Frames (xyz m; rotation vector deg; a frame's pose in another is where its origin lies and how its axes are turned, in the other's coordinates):
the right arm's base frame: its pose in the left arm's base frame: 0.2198 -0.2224 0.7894 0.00 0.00 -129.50
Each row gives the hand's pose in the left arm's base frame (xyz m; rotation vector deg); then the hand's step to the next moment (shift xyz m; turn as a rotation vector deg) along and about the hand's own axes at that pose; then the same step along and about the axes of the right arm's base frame.
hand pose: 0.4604 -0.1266 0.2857 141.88 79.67 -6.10
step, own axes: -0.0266 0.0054 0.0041 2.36 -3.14 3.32
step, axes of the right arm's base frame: 0.0257 0.0093 0.0028 -1.21 -2.47 -4.35
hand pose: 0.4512 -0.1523 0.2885 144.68 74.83 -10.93
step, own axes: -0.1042 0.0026 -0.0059 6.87 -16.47 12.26
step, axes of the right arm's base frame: 0.0992 0.0061 0.0320 -2.20 -13.78 -16.55
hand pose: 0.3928 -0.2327 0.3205 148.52 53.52 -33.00
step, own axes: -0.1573 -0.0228 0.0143 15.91 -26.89 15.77
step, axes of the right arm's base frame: 0.1385 -0.0537 0.0584 -9.71 -21.83 -25.57
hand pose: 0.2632 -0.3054 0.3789 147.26 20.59 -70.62
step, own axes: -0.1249 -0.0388 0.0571 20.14 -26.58 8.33
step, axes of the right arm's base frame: 0.0801 -0.1025 0.0588 -16.91 -17.35 -24.38
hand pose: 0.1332 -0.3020 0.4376 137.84 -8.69 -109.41
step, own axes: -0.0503 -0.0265 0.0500 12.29 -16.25 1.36
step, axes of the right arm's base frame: 0.0123 -0.0664 0.0343 -12.63 -7.79 -14.03
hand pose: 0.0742 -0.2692 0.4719 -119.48 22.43 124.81
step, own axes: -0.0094 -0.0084 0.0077 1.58 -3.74 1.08
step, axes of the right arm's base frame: -0.0054 -0.0107 0.0086 -2.73 -2.52 -1.97
